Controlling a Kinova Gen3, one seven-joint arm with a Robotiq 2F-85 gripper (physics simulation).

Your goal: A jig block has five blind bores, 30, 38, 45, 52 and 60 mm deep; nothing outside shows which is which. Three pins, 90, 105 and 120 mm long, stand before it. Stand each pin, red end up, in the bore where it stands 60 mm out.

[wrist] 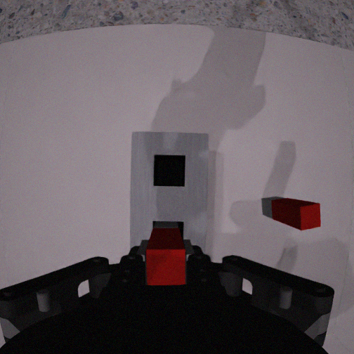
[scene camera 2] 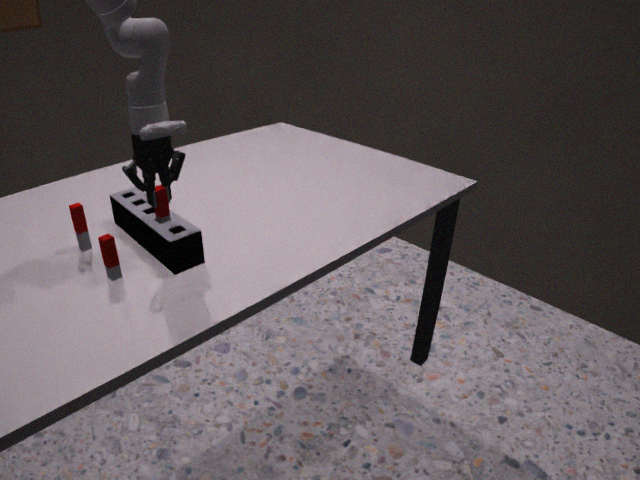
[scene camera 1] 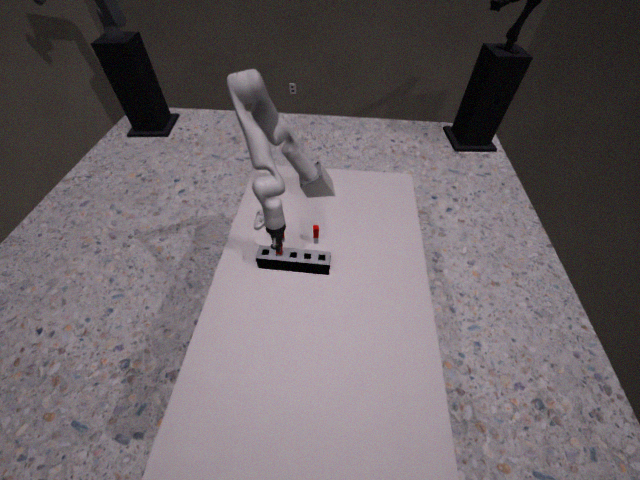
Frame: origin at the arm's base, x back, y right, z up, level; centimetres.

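Seen in the pictures: gripper, between the fingertips: (scene camera 2: 160, 204) (scene camera 1: 279, 249); arm's base, origin of its link: (scene camera 1: 309, 174).
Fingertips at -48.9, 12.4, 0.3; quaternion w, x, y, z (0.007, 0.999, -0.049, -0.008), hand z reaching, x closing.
Pixels of each thing's top centre, then the offset from my fingertips to it, as dx, dy, dz. Level surfaces: height alone.
- jig block, centre of its top: (scene camera 2: 150, 210) (scene camera 1: 293, 254) -0.6, -5.6, -3.2
- loose pin, centre of its top: (scene camera 2: 105, 237) (scene camera 1: 280, 227) +13.6, +0.6, -1.7
- white table, height of its surface: dz -10.8
The jig block (scene camera 1: 293, 265) (scene camera 2: 149, 242) (wrist: 170, 204) has a grey top with five square bores. My gripper (scene camera 1: 278, 247) (scene camera 2: 159, 199) (wrist: 165, 251) is shut on a pin (scene camera 1: 279, 252) (scene camera 2: 161, 202) (wrist: 166, 266), low over the block. This pin is upright, red end up, at the second bore from the block's left end in scene camera 1. A short grey part shows above the block; its lower end is hidden. One loose pin (scene camera 1: 283, 236) (scene camera 2: 109, 252) (wrist: 295, 212) stands upright near that end, partly hidden in scene camera 1. Another pin (scene camera 1: 315, 231) (scene camera 2: 78, 219) stands farther along. Both have red ends up.
The block and pins stand on a white table (scene camera 1: 310, 361) (scene camera 2: 289, 186) (wrist: 65, 125). The arm's base (scene camera 1: 319, 186) stands on the table behind the pins. Two dark pedestals (scene camera 1: 133, 77) (scene camera 1: 485, 95) stand on the floor at the back.
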